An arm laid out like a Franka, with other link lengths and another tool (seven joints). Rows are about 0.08 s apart.
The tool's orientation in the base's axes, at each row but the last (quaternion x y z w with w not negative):
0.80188, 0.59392, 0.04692, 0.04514
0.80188, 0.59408, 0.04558, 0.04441
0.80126, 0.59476, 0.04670, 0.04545
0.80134, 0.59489, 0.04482, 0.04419
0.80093, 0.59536, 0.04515, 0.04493
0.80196, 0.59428, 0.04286, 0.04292
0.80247, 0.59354, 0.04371, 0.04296
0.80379, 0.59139, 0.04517, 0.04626
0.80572, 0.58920, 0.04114, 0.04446
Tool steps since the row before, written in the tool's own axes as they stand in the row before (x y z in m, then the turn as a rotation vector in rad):
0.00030, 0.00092, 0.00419, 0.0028, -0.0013, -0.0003
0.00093, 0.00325, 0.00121, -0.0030, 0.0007, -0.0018
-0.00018, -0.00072, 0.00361, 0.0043, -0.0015, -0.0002
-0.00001, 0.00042, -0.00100, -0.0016, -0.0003, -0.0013
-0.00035, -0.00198, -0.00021, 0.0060, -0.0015, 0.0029
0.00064, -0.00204, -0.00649, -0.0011, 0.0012, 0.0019
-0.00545, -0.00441, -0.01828, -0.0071, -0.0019, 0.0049
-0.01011, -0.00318, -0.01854, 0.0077, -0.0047, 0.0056
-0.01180, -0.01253, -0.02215, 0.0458, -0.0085, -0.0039
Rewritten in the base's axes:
0.00150, -0.00005, -0.00403, -0.0005, 0.0031, 0.0002
0.00351, -0.00007, -0.00077, -0.0004, -0.0030, 0.0018
-0.00027, -0.00003, -0.00368, -0.0002, 0.0046, 0.0001
0.00027, -0.00011, 0.00104, -0.0009, -0.0014, 0.0012
-0.00201, 0.00024, -0.00005, 0.0007, 0.0061, -0.0030
-0.00253, 0.00132, 0.00621, 0.0010, -0.0014, -0.0018
-0.00799, -0.00361, 0.01751, -0.0033, -0.0063, -0.0052
-0.00837, -0.00832, 0.01780, -0.0015, 0.0086, -0.0060
-0.01805, -0.00695, 0.02032, 0.0053, 0.0463, 0.0035

